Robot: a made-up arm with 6 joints. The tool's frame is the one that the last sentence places. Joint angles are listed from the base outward.
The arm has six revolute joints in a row. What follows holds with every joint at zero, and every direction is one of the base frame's.
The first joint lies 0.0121 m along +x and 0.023 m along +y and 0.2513 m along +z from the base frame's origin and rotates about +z.
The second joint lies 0.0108 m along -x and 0.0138 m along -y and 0.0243 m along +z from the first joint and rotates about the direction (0.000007, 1, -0.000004).
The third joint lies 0.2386 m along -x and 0.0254 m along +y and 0.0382 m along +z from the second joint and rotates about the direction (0.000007, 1, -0.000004).
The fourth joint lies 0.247 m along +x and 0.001 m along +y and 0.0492 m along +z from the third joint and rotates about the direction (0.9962, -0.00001, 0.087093).
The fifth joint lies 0.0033 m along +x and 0.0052 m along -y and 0.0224 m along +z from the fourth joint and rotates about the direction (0.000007, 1, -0.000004).
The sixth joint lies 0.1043 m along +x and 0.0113 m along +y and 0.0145 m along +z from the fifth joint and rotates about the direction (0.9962, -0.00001, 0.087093).
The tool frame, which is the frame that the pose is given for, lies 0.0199 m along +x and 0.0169 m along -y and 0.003 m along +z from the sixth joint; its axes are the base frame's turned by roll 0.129, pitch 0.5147 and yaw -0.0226 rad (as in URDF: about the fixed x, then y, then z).
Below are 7 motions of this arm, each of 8 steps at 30 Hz.
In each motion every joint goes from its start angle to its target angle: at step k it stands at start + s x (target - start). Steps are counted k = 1, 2, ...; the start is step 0. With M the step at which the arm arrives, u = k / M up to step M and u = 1 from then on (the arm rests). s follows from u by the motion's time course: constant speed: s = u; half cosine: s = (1 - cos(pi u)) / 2; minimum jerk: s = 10 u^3 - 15 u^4 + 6 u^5.
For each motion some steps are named. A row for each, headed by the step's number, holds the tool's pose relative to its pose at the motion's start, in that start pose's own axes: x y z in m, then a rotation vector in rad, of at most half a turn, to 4 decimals.
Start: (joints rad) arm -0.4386 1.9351 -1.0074 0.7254 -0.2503 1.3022
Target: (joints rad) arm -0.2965 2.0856 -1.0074 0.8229 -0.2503 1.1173
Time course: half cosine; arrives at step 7
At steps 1, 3, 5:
1: 0.0019 -0.0037 0.0001 -0.0033 -0.0008 -0.0128
3: 0.0138 -0.0294 0.0008 -0.0273 -0.0059 -0.1009
5: 0.0259 -0.0622 0.0018 -0.0608 -0.0117 -0.2112

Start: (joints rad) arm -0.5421 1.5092 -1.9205 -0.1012 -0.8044 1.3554
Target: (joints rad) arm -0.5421 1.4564 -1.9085 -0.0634 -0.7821 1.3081
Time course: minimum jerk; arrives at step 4
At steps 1, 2, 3, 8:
1: -0.0004 0.0024 0.0009 -0.0026 -0.0035 0.0001
2: -0.0020 0.0116 0.0044 -0.0126 -0.0169 0.0003
3: -0.0037 0.0207 0.0076 -0.0222 -0.0301 0.0005
8: -0.0042 0.0231 0.0085 -0.0246 -0.0335 0.0006

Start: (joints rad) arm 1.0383 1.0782 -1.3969 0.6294 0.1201 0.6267
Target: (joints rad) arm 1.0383 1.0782 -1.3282 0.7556 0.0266 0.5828
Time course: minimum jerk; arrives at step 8
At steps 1, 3, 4, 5, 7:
1: 0.0001 -0.0003 0.0001 0.0011 -0.0006 0.0009
3: 0.0008 -0.0050 0.0019 0.0198 -0.0107 0.0150
4: 0.0013 -0.0093 0.0034 0.0363 -0.0204 0.0267
5: 0.0017 -0.0137 0.0050 0.0532 -0.0309 0.0378
7: 0.0021 -0.0189 0.0068 0.0730 -0.0440 0.0498

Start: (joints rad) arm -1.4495 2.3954 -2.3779 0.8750 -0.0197 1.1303
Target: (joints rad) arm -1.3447 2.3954 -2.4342 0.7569 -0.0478 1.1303
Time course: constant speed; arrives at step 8
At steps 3, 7, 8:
3: 0.0122 -0.0030 -0.0200 -0.0415 0.0380 -0.0170
7: 0.0271 -0.0070 -0.0477 -0.0970 0.0893 -0.0357
8: 0.0306 -0.0080 -0.0548 -0.1109 0.1023 -0.0397

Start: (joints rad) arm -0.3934 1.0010 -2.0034 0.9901 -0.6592 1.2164
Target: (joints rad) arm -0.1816 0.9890 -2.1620 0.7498 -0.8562 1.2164
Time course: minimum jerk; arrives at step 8
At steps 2, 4, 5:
2: 0.0033 0.0072 -0.0037 -0.0088 0.0139 0.0255
4: 0.0135 0.0371 -0.0161 -0.0424 0.0612 0.1302
5: 0.0175 0.0552 -0.0218 -0.0616 0.0836 0.1939

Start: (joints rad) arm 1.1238 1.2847 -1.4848 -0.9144 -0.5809 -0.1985
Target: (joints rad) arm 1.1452 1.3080 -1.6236 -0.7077 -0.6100 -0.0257
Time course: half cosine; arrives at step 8
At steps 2, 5, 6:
2: -0.0003 -0.0075 0.0038 0.0540 -0.0106 0.0028
5: -0.0029 -0.0351 0.0167 0.2537 -0.0589 0.0185
6: -0.0041 -0.0433 0.0202 0.3126 -0.0759 0.0248

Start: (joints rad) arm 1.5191 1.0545 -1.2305 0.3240 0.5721 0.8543
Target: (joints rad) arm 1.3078 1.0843 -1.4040 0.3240 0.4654 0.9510
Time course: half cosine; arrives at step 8
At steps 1, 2, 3, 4, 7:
1: -0.0023 0.0015 0.0017 0.0015 -0.0110 0.0085
2: -0.0091 0.0058 0.0063 0.0053 -0.0423 0.0328
3: -0.0196 0.0120 0.0129 0.0098 -0.0891 0.0688
4: -0.0324 0.0191 0.0200 0.0135 -0.1441 0.1110
7: -0.0651 0.0351 0.0342 0.0146 -0.2761 0.2109

